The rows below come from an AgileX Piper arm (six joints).
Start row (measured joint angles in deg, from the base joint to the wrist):
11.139 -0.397 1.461 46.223 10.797 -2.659
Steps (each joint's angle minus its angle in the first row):
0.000 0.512 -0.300 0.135 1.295 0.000
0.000 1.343 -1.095 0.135 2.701 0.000
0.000 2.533 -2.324 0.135 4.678 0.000
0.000 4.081 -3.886 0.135 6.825 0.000
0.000 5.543 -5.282 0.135 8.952 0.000
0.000 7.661 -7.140 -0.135 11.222 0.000
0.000 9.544 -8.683 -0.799 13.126 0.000
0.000 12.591 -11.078 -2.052 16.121 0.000
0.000 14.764 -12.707 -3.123 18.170 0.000
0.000 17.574 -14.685 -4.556 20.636 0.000
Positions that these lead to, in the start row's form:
11.139 0.115 1.161 46.358 12.092 -2.659
11.139 0.946 0.366 46.358 13.498 -2.659
11.139 2.136 -0.863 46.358 15.475 -2.659
11.139 3.684 -2.425 46.358 17.622 -2.659
11.139 5.146 -3.821 46.358 19.749 -2.659
11.139 7.264 -5.679 46.088 22.019 -2.659
11.139 9.147 -7.222 45.424 23.923 -2.659
11.139 12.194 -9.617 44.171 26.918 -2.659
11.139 14.367 -11.246 43.100 28.967 -2.659
11.139 17.177 -13.224 41.667 31.433 -2.659

